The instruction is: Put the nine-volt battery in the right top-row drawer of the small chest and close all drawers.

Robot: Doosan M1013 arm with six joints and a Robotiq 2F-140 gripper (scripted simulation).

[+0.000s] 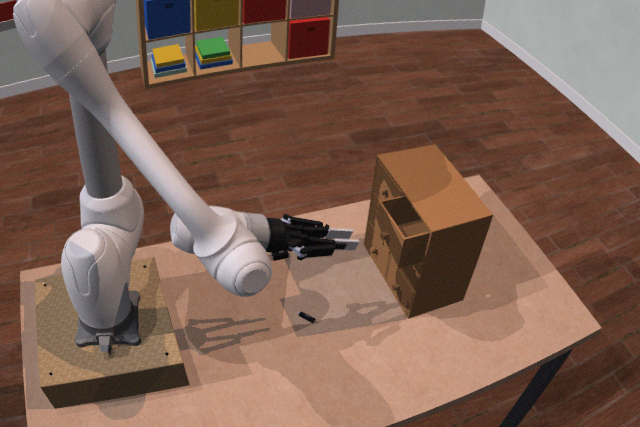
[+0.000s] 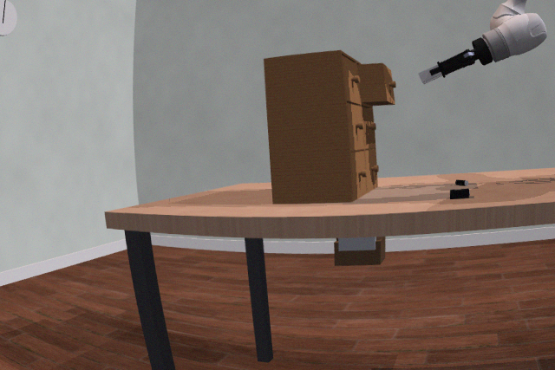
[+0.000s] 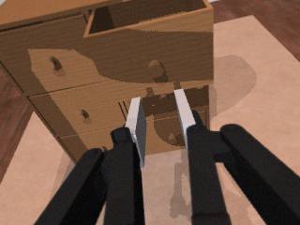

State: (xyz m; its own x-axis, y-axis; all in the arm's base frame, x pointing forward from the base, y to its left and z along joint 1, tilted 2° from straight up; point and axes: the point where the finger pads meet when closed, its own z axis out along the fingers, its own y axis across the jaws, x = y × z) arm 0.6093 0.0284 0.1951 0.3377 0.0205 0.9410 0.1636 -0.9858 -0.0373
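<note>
The nine-volt battery lies 12 cm behind my hand, 25 cm to the left of it and 29 cm below it. Round my hand: black cylinder (7 cm behind, 29 cm below).
</note>
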